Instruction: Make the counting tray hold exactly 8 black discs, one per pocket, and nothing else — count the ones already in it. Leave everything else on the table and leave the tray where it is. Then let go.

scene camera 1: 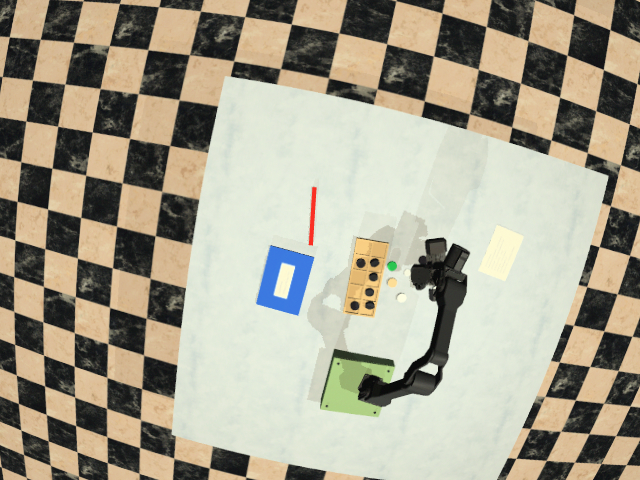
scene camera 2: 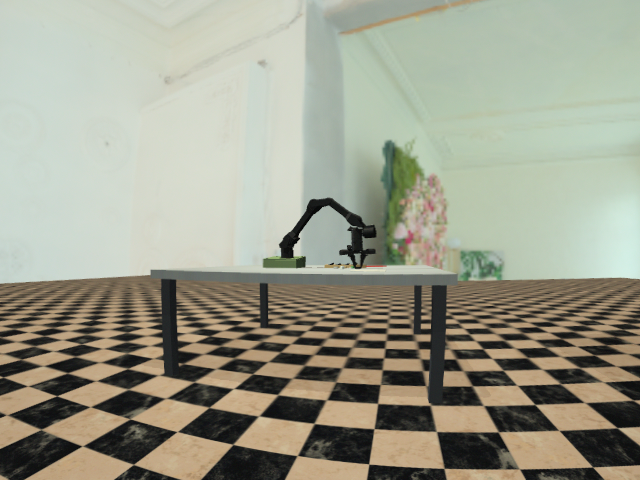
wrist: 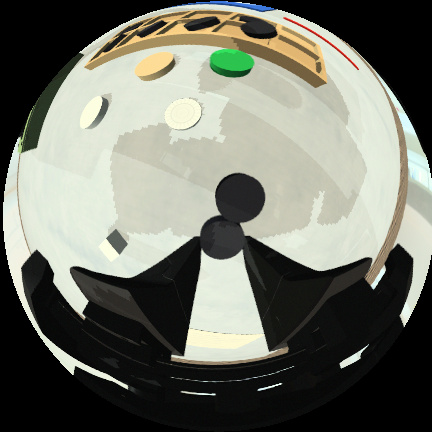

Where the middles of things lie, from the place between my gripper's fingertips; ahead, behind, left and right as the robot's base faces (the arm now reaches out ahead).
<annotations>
I see the tan counting tray (scene camera 1: 367, 249) 18 cm to the left of my hand, 13 cm behind it and 1 cm above it. Round my hand: tan disc (wrist: 155, 65) (11 cm behind, 9 cm to the left); green disc (wrist: 228, 62) (12 cm to the left, 6 cm behind).
</annotations>
